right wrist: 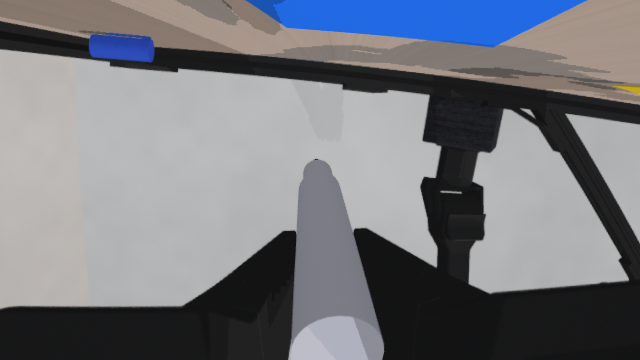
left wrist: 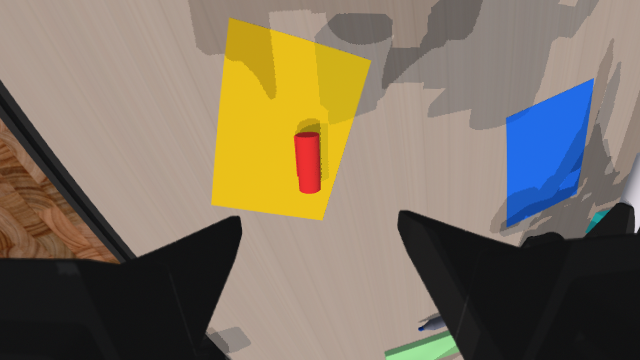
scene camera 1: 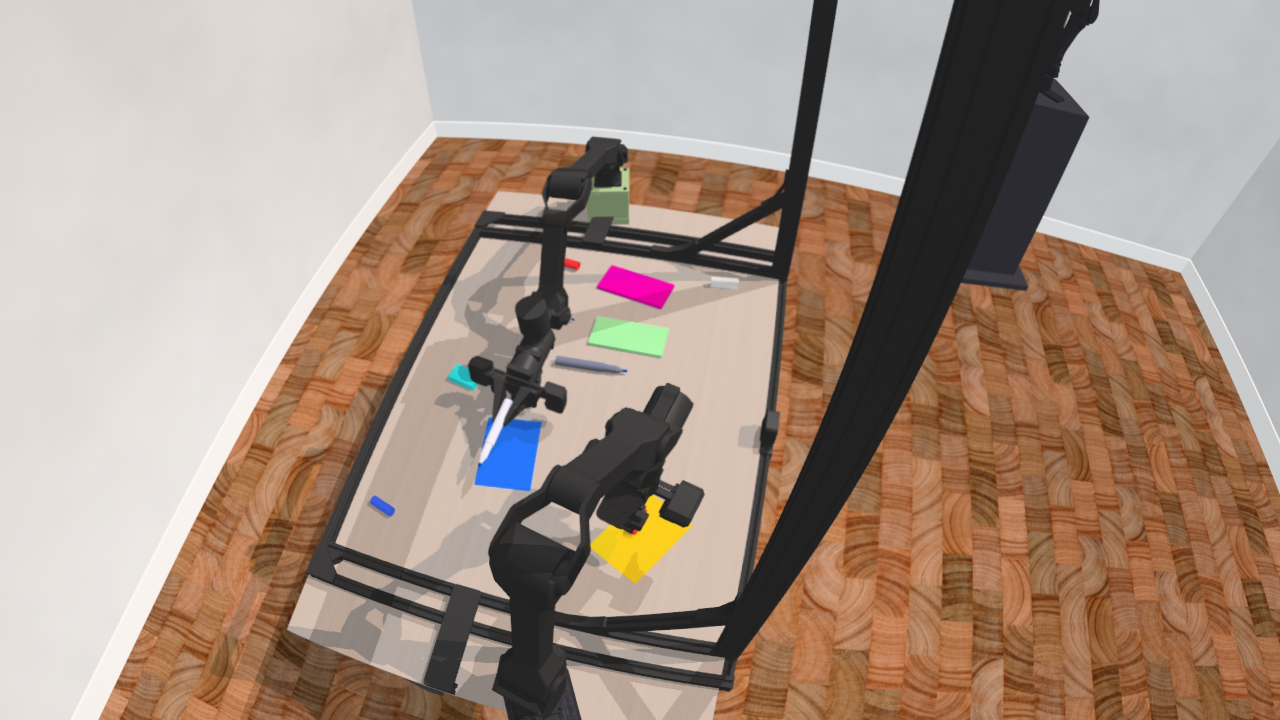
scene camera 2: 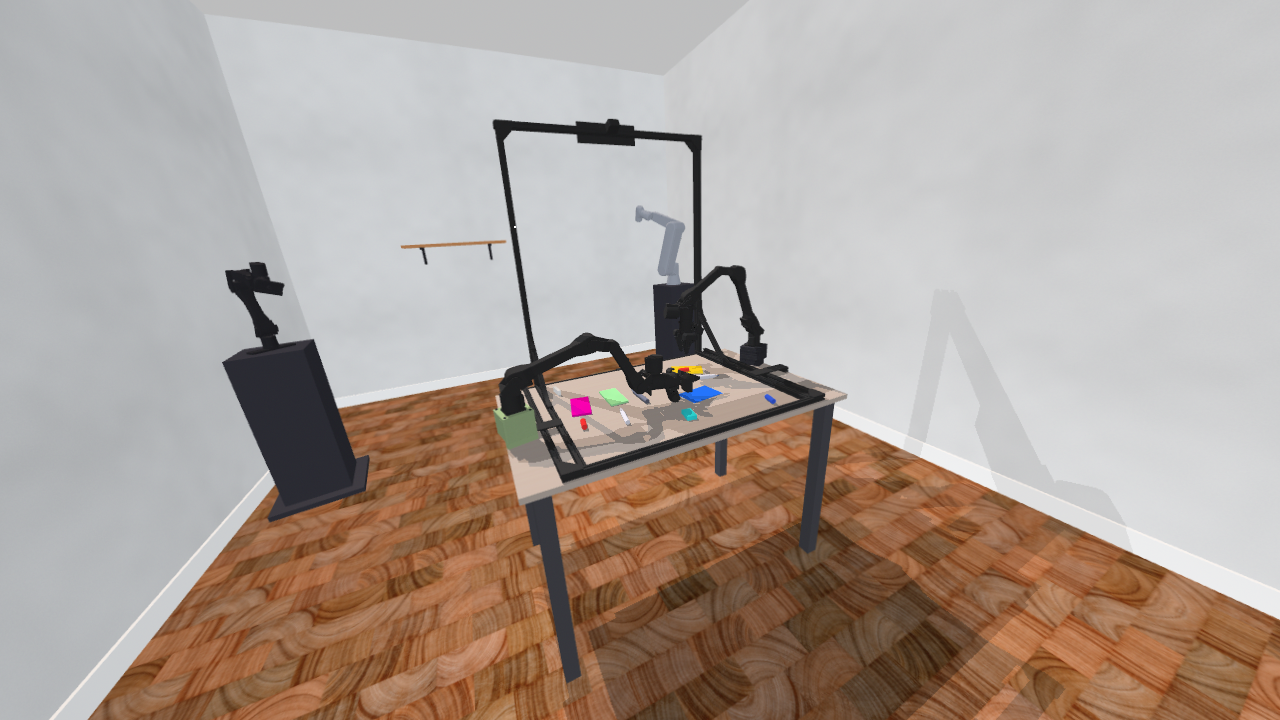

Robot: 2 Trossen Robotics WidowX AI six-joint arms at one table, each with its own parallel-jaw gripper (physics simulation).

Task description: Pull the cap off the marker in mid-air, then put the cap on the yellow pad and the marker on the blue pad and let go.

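Where they show: left gripper, fingertip midpoint: [left wrist: 320, 221] [scene camera 2: 683, 352]; right gripper, fingertip midpoint: [right wrist: 325, 243] [left wrist: 636, 202] [scene camera 1: 498, 423] [scene camera 2: 698, 377]; left arm's base, link origin: [right wrist: 460, 144] [scene camera 1: 537, 695] [scene camera 2: 753, 344]; right arm's base, link origin: [scene camera 1: 608, 179] [scene camera 2: 513, 409].
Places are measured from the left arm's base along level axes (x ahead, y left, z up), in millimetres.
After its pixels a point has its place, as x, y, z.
Observation:
The red cap [scene camera 1: 635, 531] {266, -217, -75} [left wrist: 308, 162] {285, -223, -69} lies on the yellow pad [scene camera 1: 633, 565] {210, -199, -87} [left wrist: 250, 150] {249, -253, -87}, near one edge. My left gripper [left wrist: 320, 221] {287, -226, 5} is open and empty above the table near this pad. My right gripper [scene camera 1: 508, 404] {495, -31, -10} [right wrist: 325, 243] {495, -31, -10} is shut on the white marker [scene camera 1: 494, 436] {467, -20, -7} [right wrist: 325, 270] {524, -46, -18}, which has no cap on it. The marker sticks out from the fingers with its tip away from them, and in scene camera 1 it overlaps the left part of the blue pad [scene camera 1: 517, 461] {457, -47, -87} [scene camera 2: 702, 394] {480, -22, -87} [left wrist: 545, 150] {463, -31, -87} [right wrist: 400, 20] {445, -27, -87}. Its exact height is hard to tell.
A green pad [scene camera 1: 628, 336] {686, -313, -80}, a magenta pad [scene camera 1: 635, 286] {820, -363, -80} and a grey marker [scene camera 1: 586, 364] {630, -216, -71} lie farther back. A teal object [scene camera 1: 460, 376] {667, 37, -73} lies beside the right gripper. A blue cap [scene camera 1: 382, 505] {405, 221, -66} [right wrist: 121, 48] {415, 217, -76} lies near the left frame rail. A white block [scene camera 1: 724, 282] {775, -551, -70} lies back right.

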